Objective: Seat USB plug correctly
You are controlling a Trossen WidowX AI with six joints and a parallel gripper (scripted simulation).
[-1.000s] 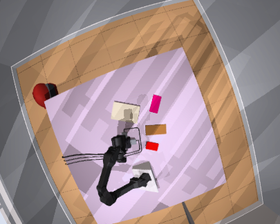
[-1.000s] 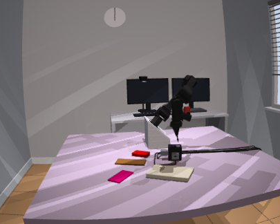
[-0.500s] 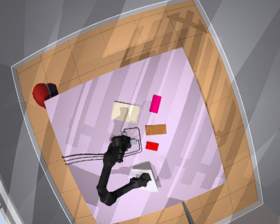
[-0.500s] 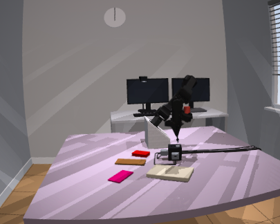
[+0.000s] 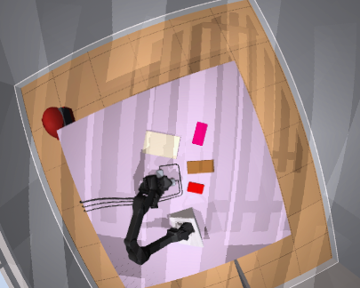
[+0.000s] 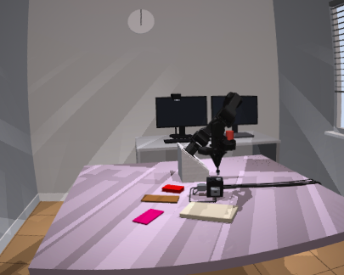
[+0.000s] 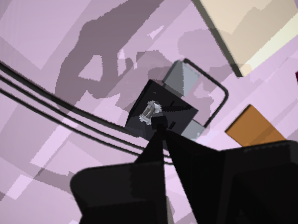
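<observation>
Now: the metal USB plug 20 mm below my gripper tip. The rest, counted from my gripper tip: USB socket: 10 mm to the left, 70 mm below; then beige board: 210 mm ahead, 90 mm to the right, 130 mm below; then red block: 110 mm behind, 190 mm to the right, 130 mm below.
</observation>
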